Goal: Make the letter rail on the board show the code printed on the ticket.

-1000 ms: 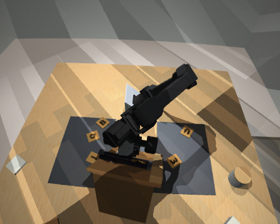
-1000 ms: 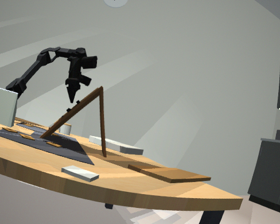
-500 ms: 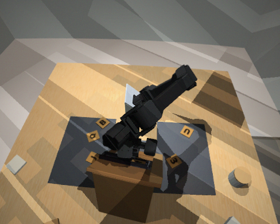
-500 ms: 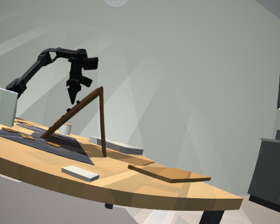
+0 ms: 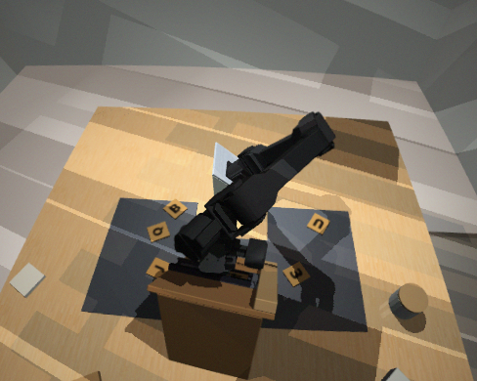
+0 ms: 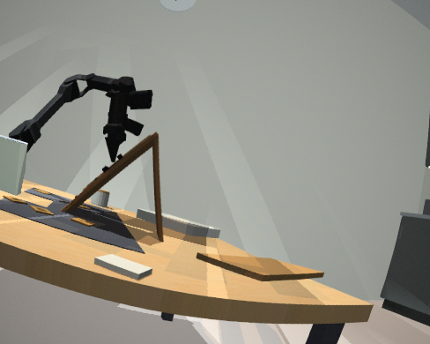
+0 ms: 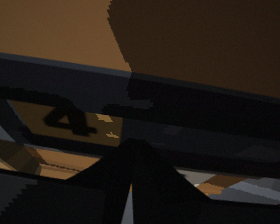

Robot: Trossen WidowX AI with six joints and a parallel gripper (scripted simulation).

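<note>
My gripper tip is 30 mm to the right of the tile marked 4, 10 mm short of it and 10 mm above it. Also, from my gripper tip: q tile: 220 mm to the right, 180 mm behind, 170 mm below; then dark mat: 180 mm below, 140 mm behind, 10 mm to the left; then white ticket: 90 mm below, 60 mm behind, 30 mm to the right.
</note>
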